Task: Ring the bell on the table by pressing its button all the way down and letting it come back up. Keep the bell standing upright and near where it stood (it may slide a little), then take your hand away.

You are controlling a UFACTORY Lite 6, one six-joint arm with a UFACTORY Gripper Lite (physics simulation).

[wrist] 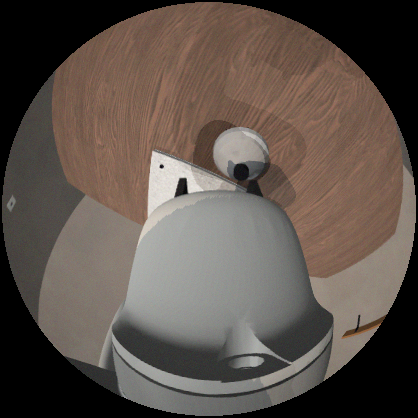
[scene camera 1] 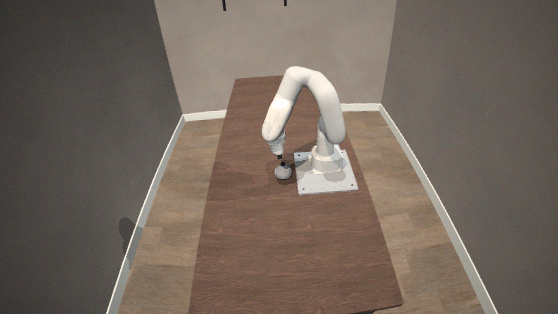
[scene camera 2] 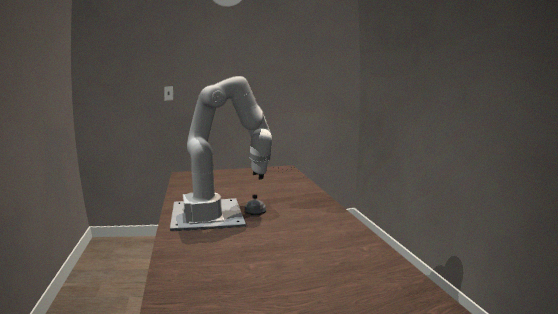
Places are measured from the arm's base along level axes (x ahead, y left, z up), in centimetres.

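Pixels of known places: hand, tool point: (wrist: 218,200) (scene camera 1: 278,154) (scene camera 2: 258,174); arm's base, link origin: (scene camera 1: 323,163) (scene camera 2: 205,215).
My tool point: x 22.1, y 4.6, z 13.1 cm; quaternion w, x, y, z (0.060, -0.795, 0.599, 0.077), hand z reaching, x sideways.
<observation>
Ahead of a thing's pixels: the offset from my tool point to its top centre. Level surfaces: height alone.
A grey domed bell {dx -2.2, dy -2.4, dz -7.5 cm} (scene camera 1: 283,173) (scene camera 2: 255,207) (wrist: 237,146) stands upright on the wooden table, close beside the robot's base plate. Its black button {dx -2.2, dy -2.4, dz -7.5 cm} (scene camera 1: 283,164) (scene camera 2: 255,196) (wrist: 241,172) stands up clear of the dome. My gripper (scene camera 1: 279,157) (scene camera 2: 258,175) (wrist: 218,181) is open, with its two black fingertips apart and nothing between them. It hangs above the bell and does not touch it; a clear gap shows between the fingertips and the button in the scene camera 2 view. In the wrist view the button shows near the right fingertip.
The light base plate (scene camera 1: 325,187) (scene camera 2: 207,225) (wrist: 162,186) carries the arm's white base and lies right next to the bell. The wooden table {dz -14.1 cm} (scene camera 1: 295,240) (scene camera 2: 280,265) (wrist: 110,110) extends around them. Walls stand beyond the table.
</observation>
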